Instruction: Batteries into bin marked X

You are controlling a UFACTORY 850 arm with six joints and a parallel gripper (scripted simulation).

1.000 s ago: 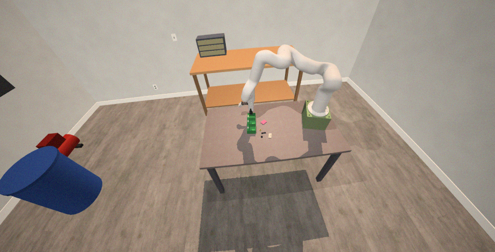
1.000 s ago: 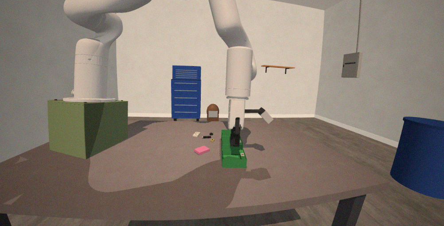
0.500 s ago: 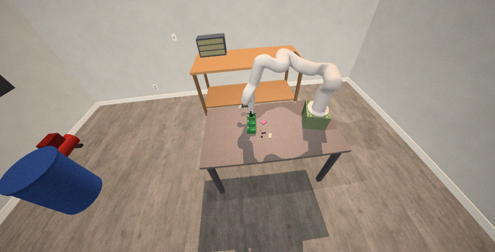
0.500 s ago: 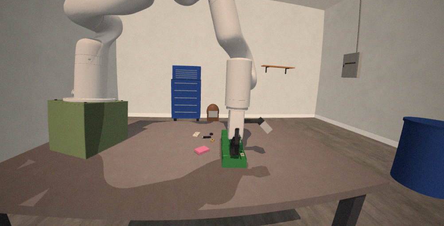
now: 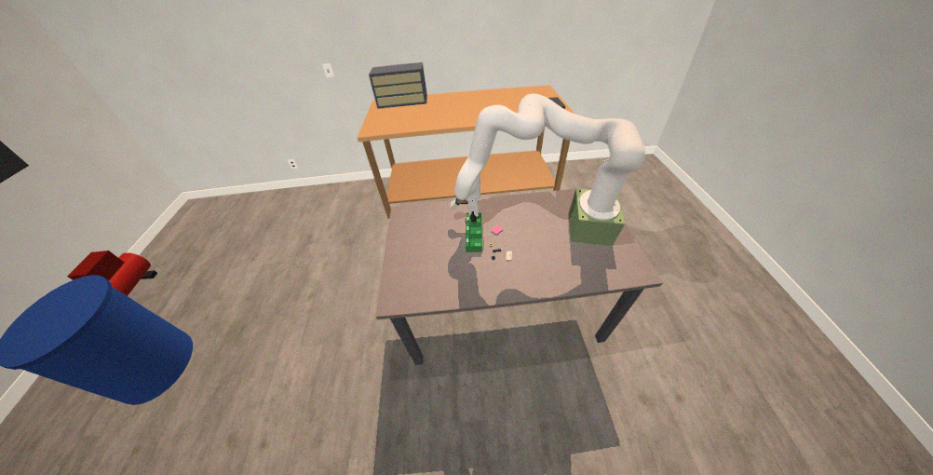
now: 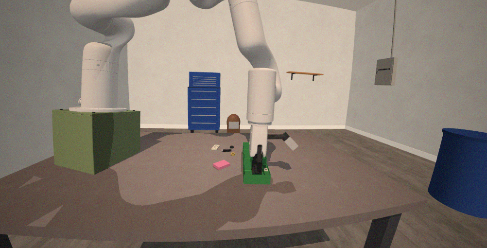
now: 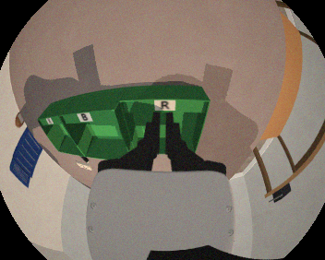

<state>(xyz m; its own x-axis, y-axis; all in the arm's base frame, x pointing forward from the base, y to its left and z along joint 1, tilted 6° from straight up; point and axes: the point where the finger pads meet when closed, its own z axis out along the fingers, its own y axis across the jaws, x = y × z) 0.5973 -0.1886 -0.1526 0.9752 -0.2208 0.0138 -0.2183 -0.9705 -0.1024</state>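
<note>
My hand is 80 mm to the right of the green bin, 10 mm short of it and 10 mm above it. The rest, counted from my hand: pink block: 110 mm behind, 90 mm to the left, 30 mm below; yellow ring: 180 mm to the left, 50 mm behind, 30 mm below; black cylinder: 220 mm to the left, 80 mm behind, 30 mm below.
</note>
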